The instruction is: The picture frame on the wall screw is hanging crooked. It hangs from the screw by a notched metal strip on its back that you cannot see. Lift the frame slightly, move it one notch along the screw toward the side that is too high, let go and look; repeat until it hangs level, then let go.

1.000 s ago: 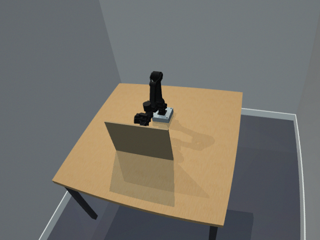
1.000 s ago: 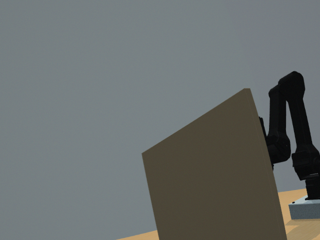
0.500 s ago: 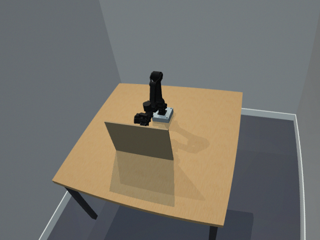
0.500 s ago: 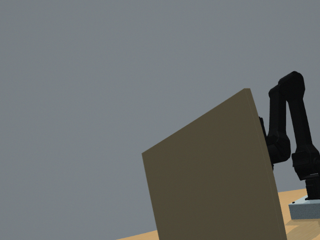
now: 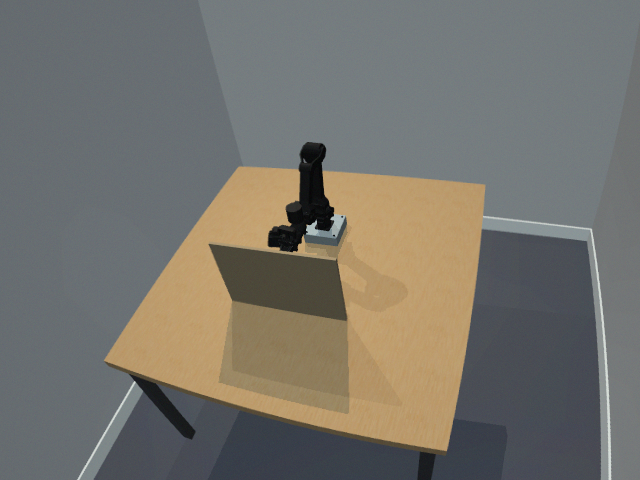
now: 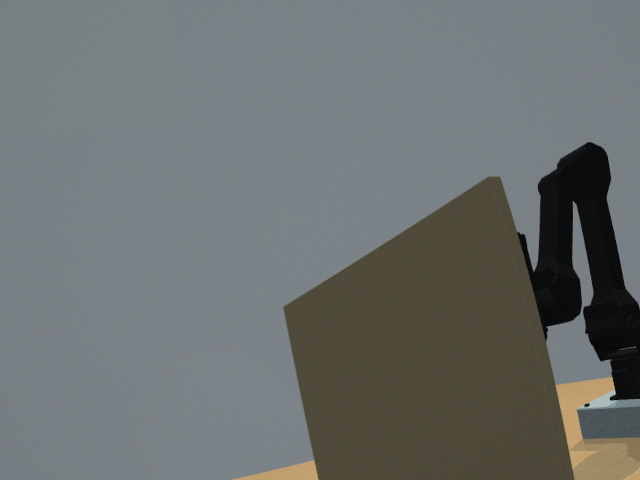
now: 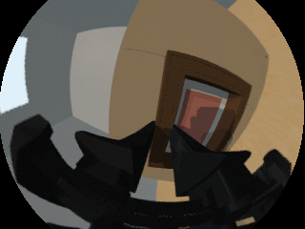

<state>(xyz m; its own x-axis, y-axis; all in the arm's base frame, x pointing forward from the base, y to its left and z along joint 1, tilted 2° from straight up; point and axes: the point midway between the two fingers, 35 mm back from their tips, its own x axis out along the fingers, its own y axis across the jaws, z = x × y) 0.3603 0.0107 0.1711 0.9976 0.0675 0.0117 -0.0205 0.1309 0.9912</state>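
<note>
Right now the picture frame is 1 cm ahead of my gripper tip, 1 cm to the right of it and 5 cm below it. The rest, counted from my gripper tip: wall panel 2 cm ahead, 1 cm to the right, 6 cm below.
</note>
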